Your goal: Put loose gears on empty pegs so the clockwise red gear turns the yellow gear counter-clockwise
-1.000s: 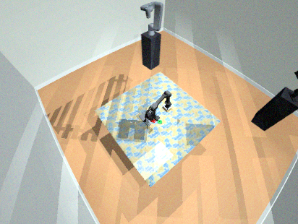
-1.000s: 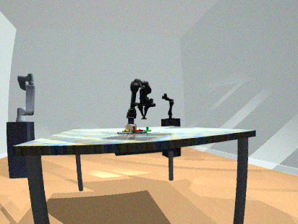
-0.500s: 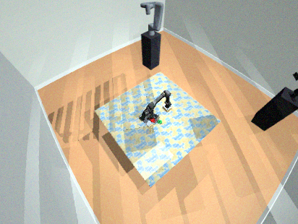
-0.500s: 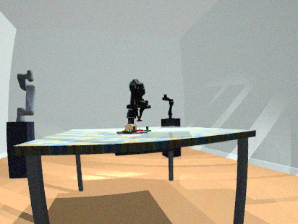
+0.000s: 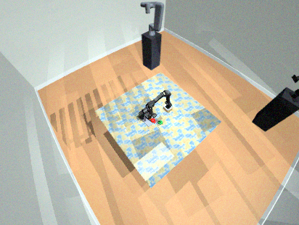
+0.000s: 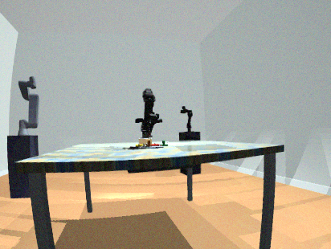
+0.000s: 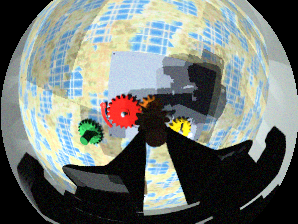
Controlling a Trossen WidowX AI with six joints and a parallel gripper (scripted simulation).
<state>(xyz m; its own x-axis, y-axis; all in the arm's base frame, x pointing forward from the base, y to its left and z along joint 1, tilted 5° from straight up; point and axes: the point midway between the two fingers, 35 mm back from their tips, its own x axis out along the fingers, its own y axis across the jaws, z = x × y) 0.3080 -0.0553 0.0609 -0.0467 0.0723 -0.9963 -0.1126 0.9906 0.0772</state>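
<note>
My gripper tip is now 8 cm above the orange gear. Round my gripper tip: brown gear: 1 cm below; then grey board: 3 cm to the right, 9 cm below; then red gear: 1 cm behind, 4 cm to the left, 8 cm below.
</note>
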